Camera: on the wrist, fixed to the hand. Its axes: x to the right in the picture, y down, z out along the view.
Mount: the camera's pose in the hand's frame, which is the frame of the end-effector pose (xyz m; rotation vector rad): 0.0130 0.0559 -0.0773 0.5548 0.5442 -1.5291
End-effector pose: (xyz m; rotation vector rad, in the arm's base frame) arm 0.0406 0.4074 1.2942 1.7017 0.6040 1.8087
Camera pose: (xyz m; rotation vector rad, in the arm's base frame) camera -0.0423 0.3801 1.3349 0.4295 2.0230 0.8617
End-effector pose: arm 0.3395 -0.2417 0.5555 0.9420 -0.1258 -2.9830
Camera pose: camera 0.3724 -0.3035 0.4895 -1.0100 0.1228 1.2127
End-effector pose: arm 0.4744 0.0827 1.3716 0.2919 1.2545 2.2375
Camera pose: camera 0.4097 0.0115 1.3757 -0.8704 1.5019 0.6261
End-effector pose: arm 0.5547 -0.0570 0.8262 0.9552 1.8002 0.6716
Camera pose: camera 0.4981 -0.0182 0.8937 -0.5247 2.5588 -0.6304
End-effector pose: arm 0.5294 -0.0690 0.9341 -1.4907 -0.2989 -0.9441
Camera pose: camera 0.5471 -0.1549 0.8943 -0.2244 -1.2442 -2.1402
